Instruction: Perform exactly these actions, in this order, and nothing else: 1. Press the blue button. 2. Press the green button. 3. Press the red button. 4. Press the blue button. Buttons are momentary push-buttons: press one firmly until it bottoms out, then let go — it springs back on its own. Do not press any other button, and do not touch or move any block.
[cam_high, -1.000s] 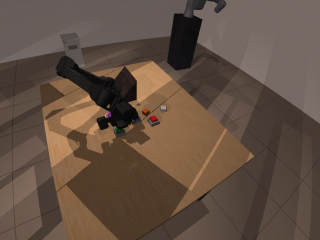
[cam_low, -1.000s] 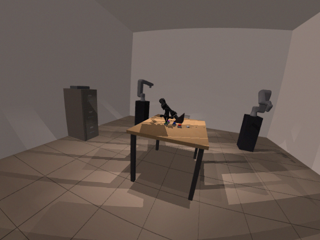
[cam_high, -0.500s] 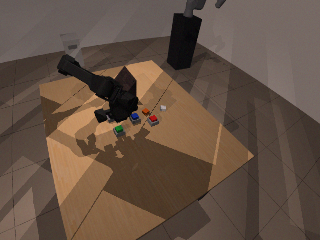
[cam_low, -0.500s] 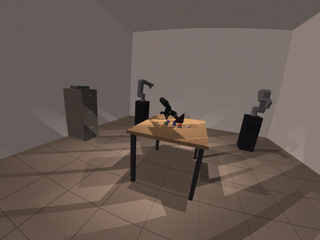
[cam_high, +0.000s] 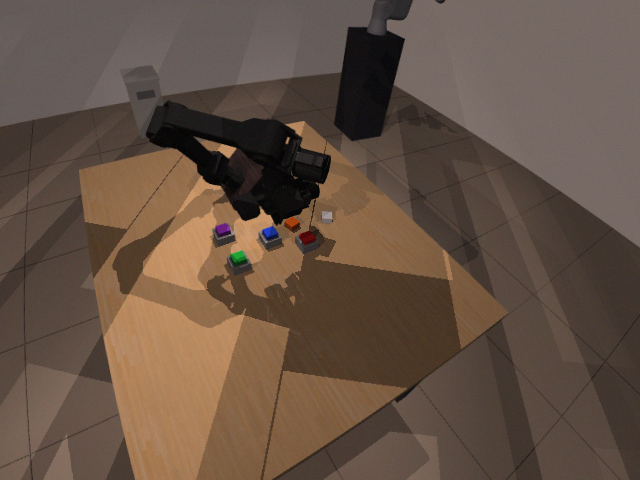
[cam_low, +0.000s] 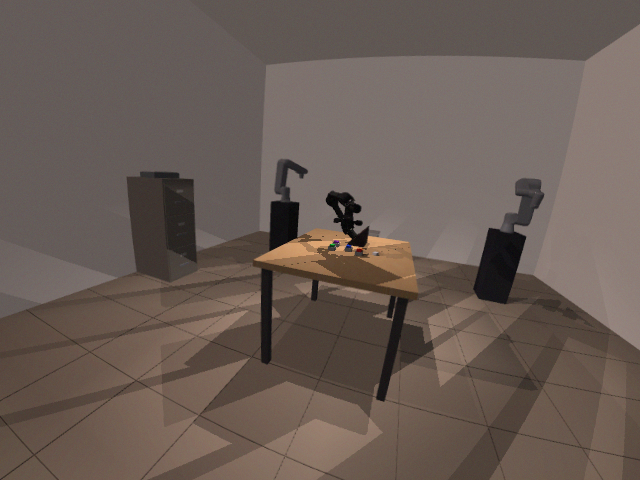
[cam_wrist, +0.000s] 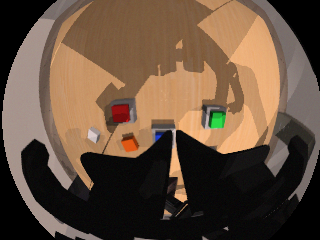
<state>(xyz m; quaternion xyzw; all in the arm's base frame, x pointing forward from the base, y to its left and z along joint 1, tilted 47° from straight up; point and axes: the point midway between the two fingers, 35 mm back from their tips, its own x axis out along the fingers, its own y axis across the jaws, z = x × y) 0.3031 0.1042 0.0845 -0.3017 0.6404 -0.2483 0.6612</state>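
My gripper tip is 100 mm above the red button, 90 mm to the right of it and 10 mm past it. Also, from my gripper tip: orange block: 120 mm below, 100 mm behind, 90 mm to the left; blue button: 100 mm below, 70 mm behind, 10 mm to the left; green button: 100 mm to the right, 100 mm below, 20 mm behind.
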